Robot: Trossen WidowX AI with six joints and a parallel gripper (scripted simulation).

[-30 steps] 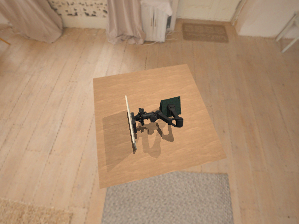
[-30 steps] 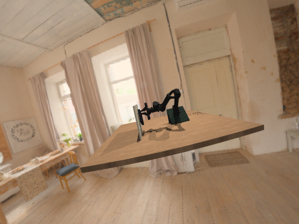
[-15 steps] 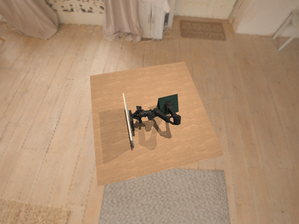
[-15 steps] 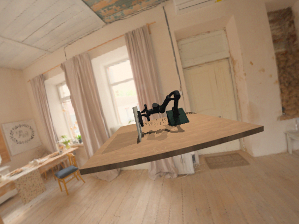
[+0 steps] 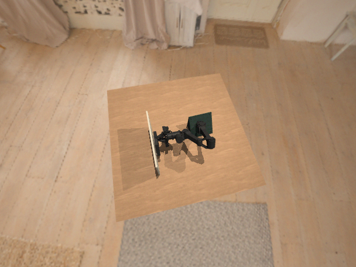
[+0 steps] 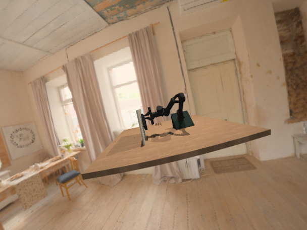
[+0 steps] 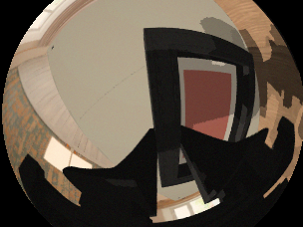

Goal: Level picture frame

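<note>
Right now the picture frame is 50 mm below my gripper tip and 20 mm to the left of it. Round my gripper tip: wall panel (60 mm below, 20 mm to the left, 20 mm ahead).
</note>
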